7 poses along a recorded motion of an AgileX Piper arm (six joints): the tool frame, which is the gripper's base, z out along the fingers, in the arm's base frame.
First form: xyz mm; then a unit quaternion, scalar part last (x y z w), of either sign.
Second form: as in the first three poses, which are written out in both.
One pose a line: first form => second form
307 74 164 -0.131 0.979 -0.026 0.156 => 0.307 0.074 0.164 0.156 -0.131 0.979 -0.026
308 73 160 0.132 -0.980 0.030 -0.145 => 0.308 0.073 0.160 0.145 -0.132 0.980 -0.030
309 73 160 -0.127 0.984 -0.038 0.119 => 0.309 0.073 0.160 0.119 -0.127 0.984 -0.038
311 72 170 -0.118 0.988 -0.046 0.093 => 0.311 0.072 0.170 0.093 -0.118 0.988 -0.046
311 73 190 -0.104 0.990 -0.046 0.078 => 0.311 0.073 0.190 0.078 -0.104 0.990 -0.046
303 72 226 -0.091 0.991 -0.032 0.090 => 0.303 0.072 0.226 0.090 -0.091 0.991 -0.032
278 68 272 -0.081 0.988 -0.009 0.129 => 0.278 0.068 0.272 0.129 -0.081 0.988 -0.009
